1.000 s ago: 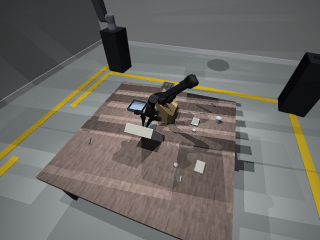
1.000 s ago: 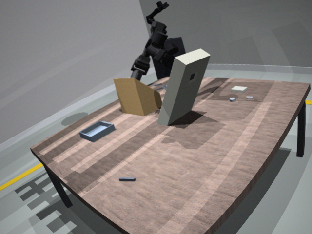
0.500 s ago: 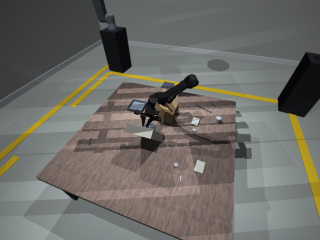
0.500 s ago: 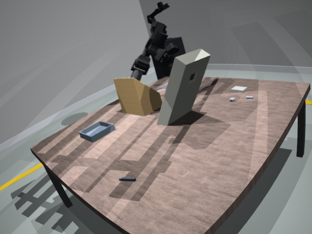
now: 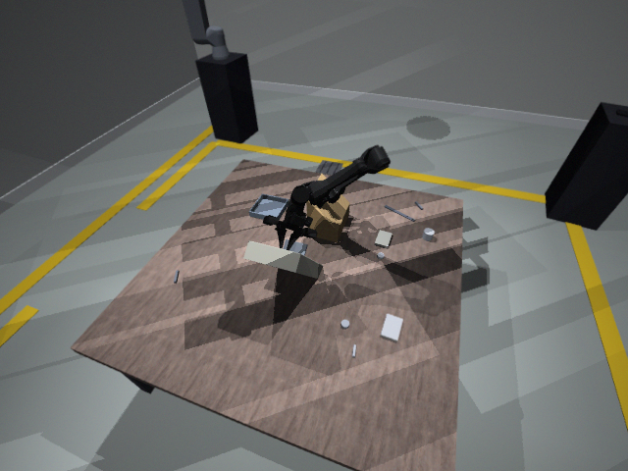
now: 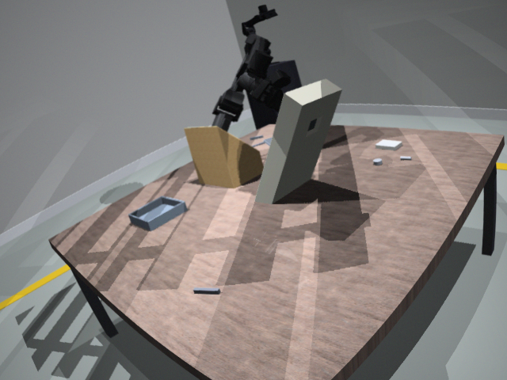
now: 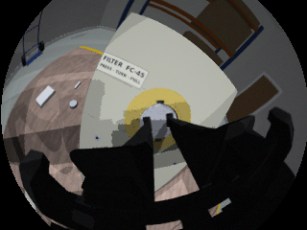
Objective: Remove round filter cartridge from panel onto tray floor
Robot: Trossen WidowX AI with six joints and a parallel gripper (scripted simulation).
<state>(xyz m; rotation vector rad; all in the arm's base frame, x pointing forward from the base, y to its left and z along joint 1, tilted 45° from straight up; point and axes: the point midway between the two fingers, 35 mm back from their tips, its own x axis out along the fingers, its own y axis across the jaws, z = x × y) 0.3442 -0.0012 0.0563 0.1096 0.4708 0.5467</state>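
Right now my gripper tip is 1 cm short of the round filter cartridge and 1 cm above it. Round my gripper tip: grey service panel (3 cm behind, 8 cm below); then blue-grey tray (39 cm behind, 33 cm to the right, 23 cm below).
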